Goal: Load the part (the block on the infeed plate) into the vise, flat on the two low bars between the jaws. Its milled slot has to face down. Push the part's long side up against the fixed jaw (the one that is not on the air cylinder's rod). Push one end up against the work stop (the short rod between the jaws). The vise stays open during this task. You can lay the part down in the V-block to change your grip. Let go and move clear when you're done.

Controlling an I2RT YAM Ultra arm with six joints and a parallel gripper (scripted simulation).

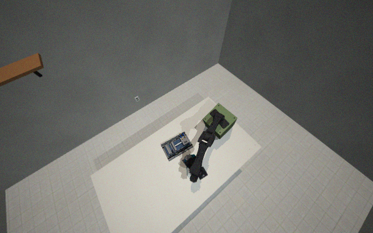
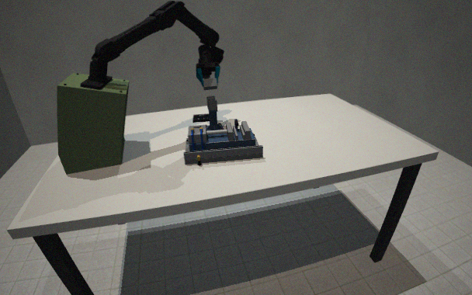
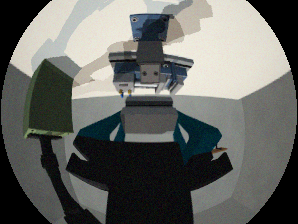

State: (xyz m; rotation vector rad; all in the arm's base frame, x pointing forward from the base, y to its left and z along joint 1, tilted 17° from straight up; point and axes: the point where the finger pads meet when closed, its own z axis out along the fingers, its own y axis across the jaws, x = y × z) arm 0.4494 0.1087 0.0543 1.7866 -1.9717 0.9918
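Right now my hand is 10 mm to the right of the grey block part and 10 mm above it. The rest, counted from my hand: cylinder rod 200 mm to the right, 150 mm below, 10 mm behind; then air cylinder 190 mm to the right, 150 mm below, 80 mm behind; then vise 200 mm to the right, 190 mm below, 10 mm ahead.
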